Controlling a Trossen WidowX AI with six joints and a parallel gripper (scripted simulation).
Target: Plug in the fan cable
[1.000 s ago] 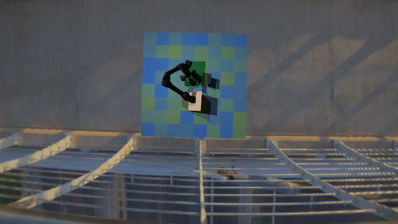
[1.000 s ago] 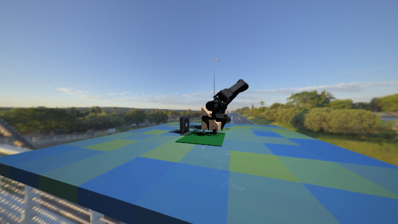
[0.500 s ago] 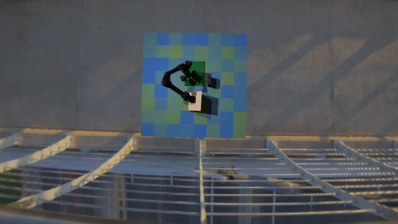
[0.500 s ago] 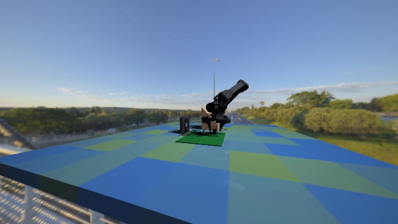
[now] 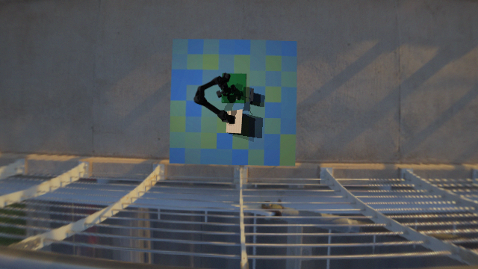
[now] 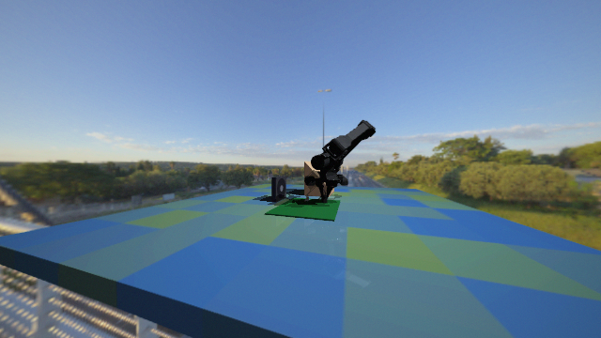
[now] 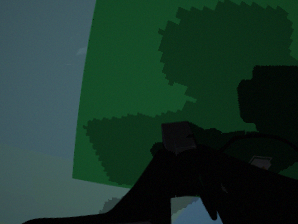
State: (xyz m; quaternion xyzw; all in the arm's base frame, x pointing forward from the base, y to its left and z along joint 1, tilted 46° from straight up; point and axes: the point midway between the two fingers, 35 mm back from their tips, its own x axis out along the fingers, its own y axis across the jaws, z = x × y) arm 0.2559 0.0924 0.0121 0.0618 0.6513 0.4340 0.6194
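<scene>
Right now my gripper tip is 90 mm short of the green board, 50 mm to the left of it and 40 mm above it. From my gripper tip the other things lie so: dark plug (10 mm behind); black fan (230 mm to the right, 30 mm above).
</scene>
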